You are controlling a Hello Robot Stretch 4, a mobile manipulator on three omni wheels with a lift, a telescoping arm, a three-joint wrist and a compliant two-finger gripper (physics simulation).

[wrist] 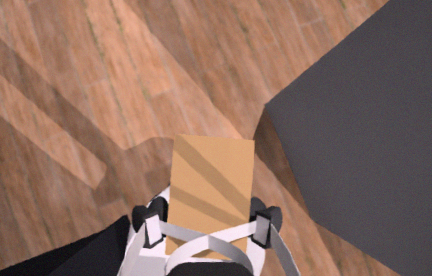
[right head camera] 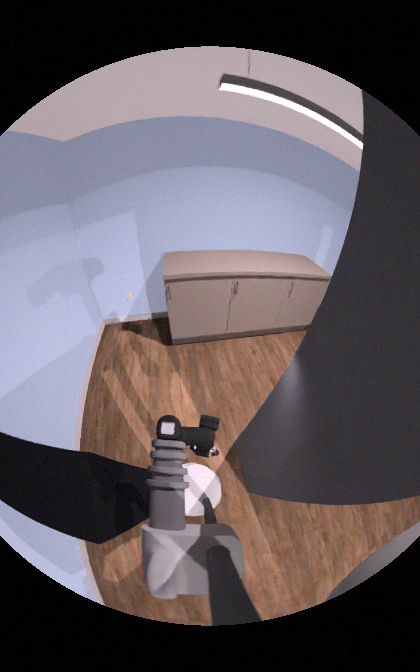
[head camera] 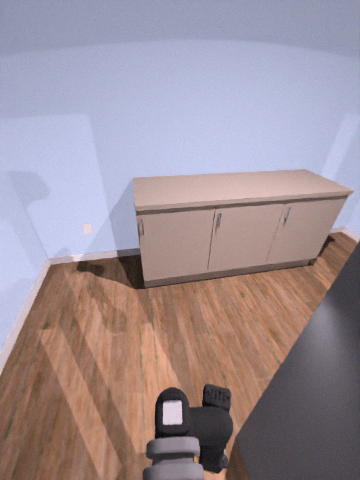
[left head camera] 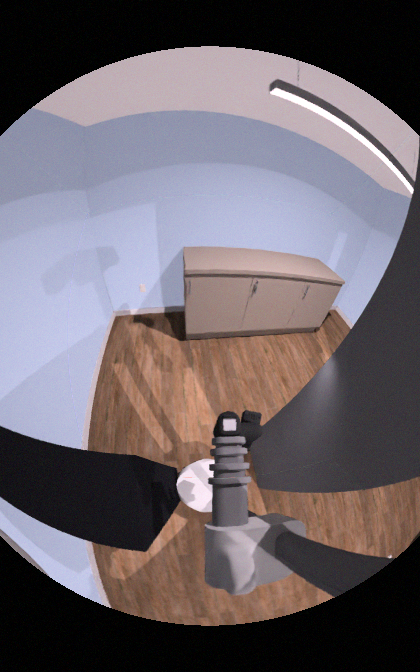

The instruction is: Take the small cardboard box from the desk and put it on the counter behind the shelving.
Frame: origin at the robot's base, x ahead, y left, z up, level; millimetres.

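Seen in the pictures: gripper, fingertip midpoint: [wrist: 207,213].
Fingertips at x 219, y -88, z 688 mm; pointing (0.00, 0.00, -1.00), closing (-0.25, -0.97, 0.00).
A point is followed by its place in that frame.
The small cardboard box [wrist: 211,185] {z 738, x 249, y -98 mm} is between the two fingertips in the wrist view. My gripper [wrist: 207,213] {z 688, x 219, y -88 mm} is shut on it and holds it above the wooden floor. In the head views the wrist hides the box. The beige counter [head camera: 230,187] {z 883, x 1747, y -518 mm} [left head camera: 250,262] [right head camera: 235,265] stands ahead against the blue wall, with three doors below its top. The dark grey side of the shelving [head camera: 315,380] {z 939, x 305, y -361 mm} [left head camera: 345,400] [right head camera: 320,400] [wrist: 365,125] {z 516, x 253, y -369 mm} is close on my right.
A black cabinet [left head camera: 80,490] [right head camera: 60,490] is close on the left, and its corner shows in the wrist view [wrist: 95,250] {z 281, x 104, y 226 mm}. Wooden floor [head camera: 210,320] {z -27, x 1113, y -333 mm} lies between me and the counter. The blue wall meets the floor on the left.
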